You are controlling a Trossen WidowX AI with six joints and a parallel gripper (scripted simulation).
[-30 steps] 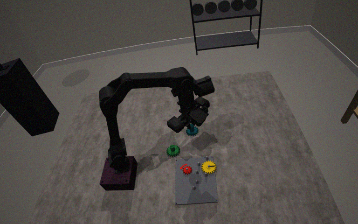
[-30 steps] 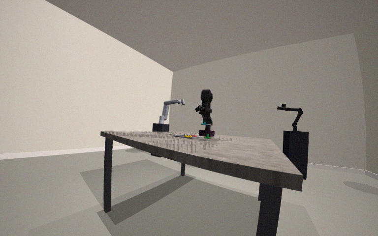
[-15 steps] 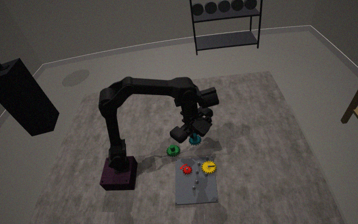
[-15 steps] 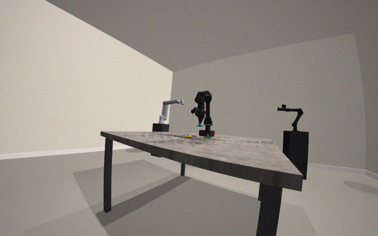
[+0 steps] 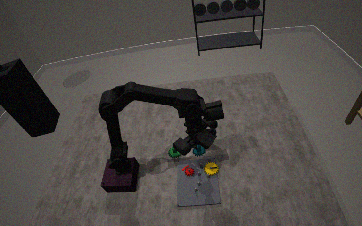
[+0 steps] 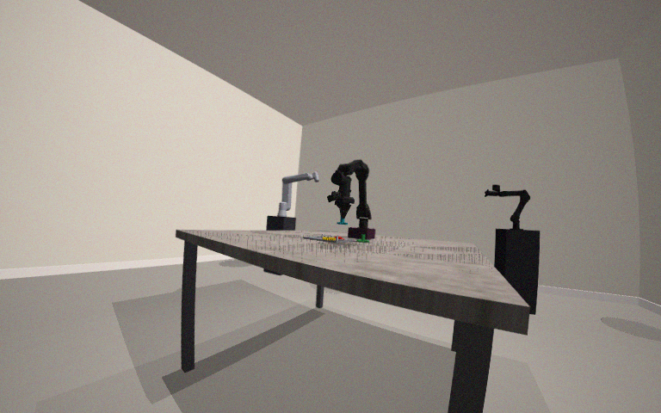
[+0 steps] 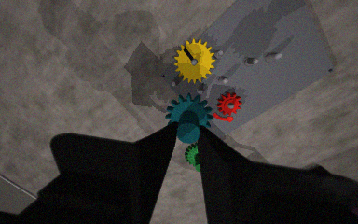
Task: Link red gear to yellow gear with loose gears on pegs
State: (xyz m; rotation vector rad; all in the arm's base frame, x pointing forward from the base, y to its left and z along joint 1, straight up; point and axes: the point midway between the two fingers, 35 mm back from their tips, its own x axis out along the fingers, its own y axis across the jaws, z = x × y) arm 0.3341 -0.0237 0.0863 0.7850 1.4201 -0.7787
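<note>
My gripper tip is 10 cm above the red gear, 6 cm past it and 4 cm to the left of it. From my gripper tip the other things lie so: red arrow (11 cm below, 7 cm behind, 2 cm to the right); teal gear (1 cm below); green gear (10 cm below, 10 cm behind, 8 cm to the left).
</note>
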